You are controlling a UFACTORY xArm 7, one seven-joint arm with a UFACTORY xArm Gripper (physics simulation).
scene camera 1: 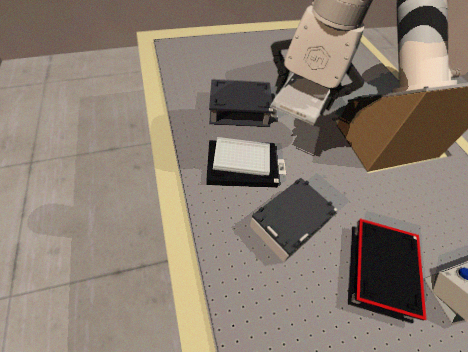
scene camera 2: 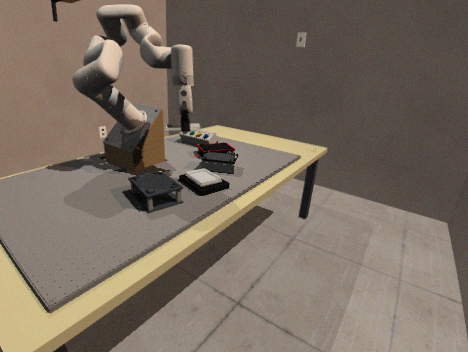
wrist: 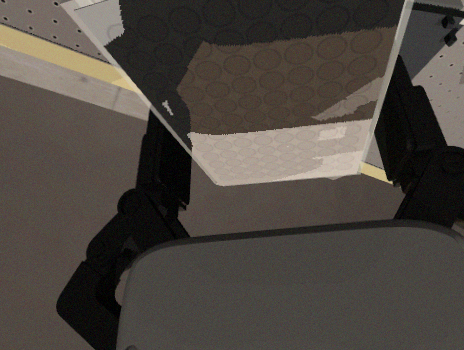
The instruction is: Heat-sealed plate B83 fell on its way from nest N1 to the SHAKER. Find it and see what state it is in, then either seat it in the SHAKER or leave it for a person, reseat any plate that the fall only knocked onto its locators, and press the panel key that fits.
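Places are measured from the arm's base along level axes (x ahead, y left, z up), in centimetres.
Pixels of known places: gripper, between the fingertips: (scene camera 1: 301,100) (scene camera 2: 185,129) (wrist: 269,102); arm's base, origin of its link: (scene camera 1: 422,89) (scene camera 2: 135,122).
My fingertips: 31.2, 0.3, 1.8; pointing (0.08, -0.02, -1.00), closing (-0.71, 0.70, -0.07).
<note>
For each thing: its top centre in the pictures, then the offset to it from my fingertips, as dx, dy, dz. "spot": a spot on its surface instead.
- white plate, centre of its top: (scene camera 1: 242,153) (scene camera 2: 202,174) +9.9, -1.4, -14.8
- black nest, centre of its top: (scene camera 1: 242,158) (scene camera 2: 203,177) +9.9, -1.0, -16.4
- key panel, centre of its top: (scene camera 2: 198,129) -28.5, +38.5, -10.7
- dark-topped block, a spot on its surface: (scene camera 1: 295,215) spot: +4.8, +17.0, -13.6
- red-outlined black station, centre of its top: (scene camera 1: 391,263) (scene camera 2: 215,145) -9.4, +30.5, -14.5
A clear-topped plate with rows of round wells (scene camera 1: 299,106) (scene camera 2: 194,127) (wrist: 300,75) is between the fingers of my gripper (scene camera 1: 306,96) (scene camera 2: 185,124) (wrist: 269,102), which is shut on it above the table. A small pale jagged mark shows near its left edge in the wrist view. I cannot read a label on it. A white plate (scene camera 1: 242,156) (scene camera 2: 202,176) lies slightly askew on a black nest (scene camera 1: 215,178) (scene camera 2: 220,185). The key panel (scene camera 1: 450,287) (scene camera 2: 197,138) has coloured keys. I cannot tell which station is N1 or the SHAKER.
A raised dark stand (scene camera 1: 240,95) (scene camera 2: 155,183) is beside the held plate. A dark-topped block (scene camera 1: 295,215) (scene camera 2: 219,158) stands turned at an angle. A red-outlined black station (scene camera 1: 390,270) (scene camera 2: 216,147) stands near the panel. The brown arm base (scene camera 1: 400,132) (scene camera 2: 147,145) is close to the gripper.
</note>
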